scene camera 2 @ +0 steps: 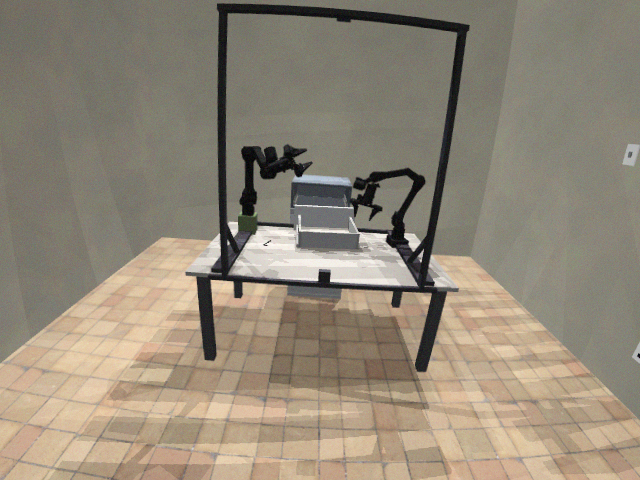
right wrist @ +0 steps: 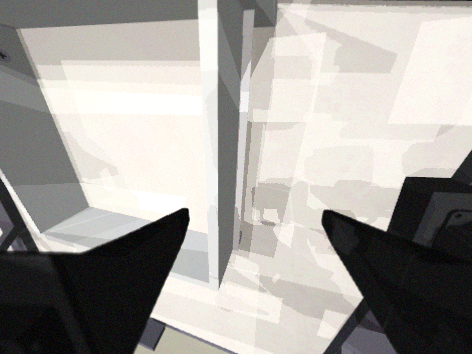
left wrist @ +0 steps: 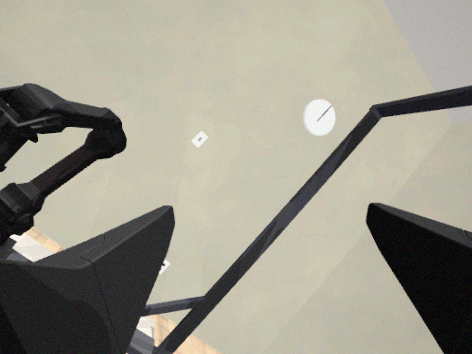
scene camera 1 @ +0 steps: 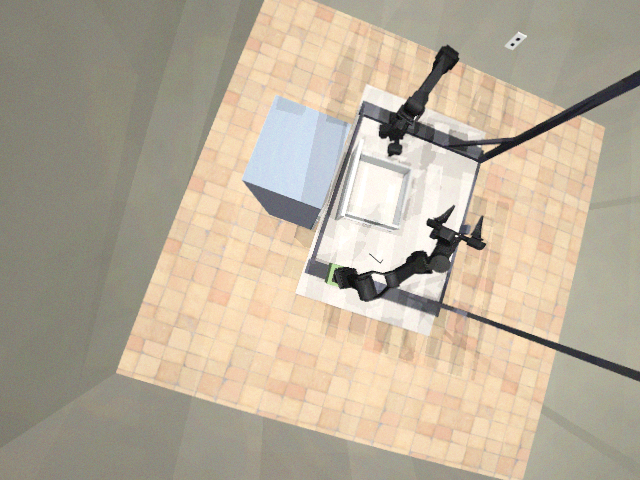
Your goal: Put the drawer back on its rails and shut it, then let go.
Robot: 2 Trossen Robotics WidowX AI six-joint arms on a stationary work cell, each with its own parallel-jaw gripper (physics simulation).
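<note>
The drawer is a pale grey open box lying on the table, apart from the cabinet; its taller panel is on the side toward the cabinet. The blue-grey cabinet stands beyond the table edge, with a dark open recess facing the table. My left gripper is open and empty, raised high near the opposite table edge. My right gripper is open and empty, pointing down beside the drawer, whose side wall shows between the fingers in the right wrist view. The rails cannot be made out.
A green block sits at the left arm's base. A thin black bent mark shows on the white table. A dark upright frame rises around the table.
</note>
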